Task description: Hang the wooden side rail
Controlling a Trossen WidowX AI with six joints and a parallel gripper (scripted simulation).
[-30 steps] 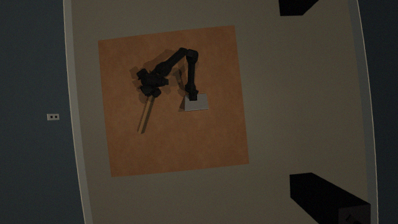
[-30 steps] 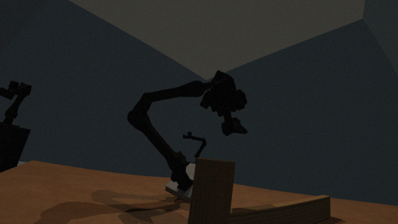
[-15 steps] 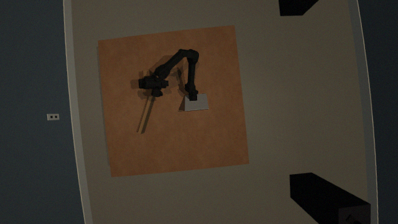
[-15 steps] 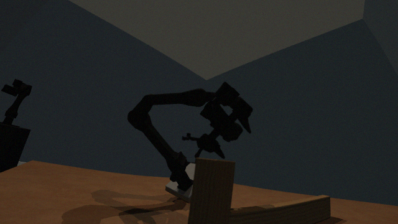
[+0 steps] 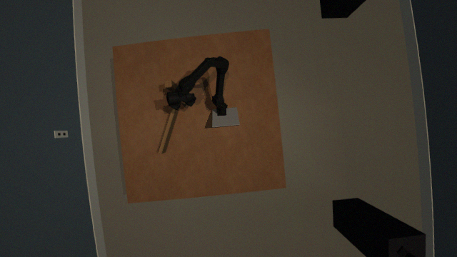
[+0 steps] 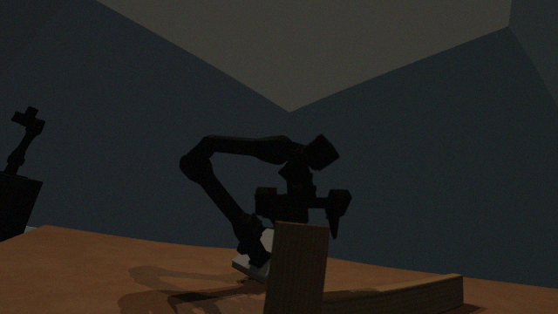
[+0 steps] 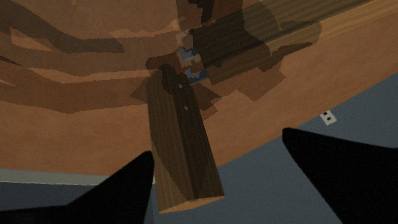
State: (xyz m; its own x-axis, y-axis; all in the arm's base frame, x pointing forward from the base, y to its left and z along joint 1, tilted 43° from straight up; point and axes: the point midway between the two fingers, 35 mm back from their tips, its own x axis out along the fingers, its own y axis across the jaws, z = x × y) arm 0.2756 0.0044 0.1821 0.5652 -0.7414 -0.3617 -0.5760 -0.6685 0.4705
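The headboard post is 5 cm ahead of my gripper tip, 7 cm to the right of it and 7 cm below it.
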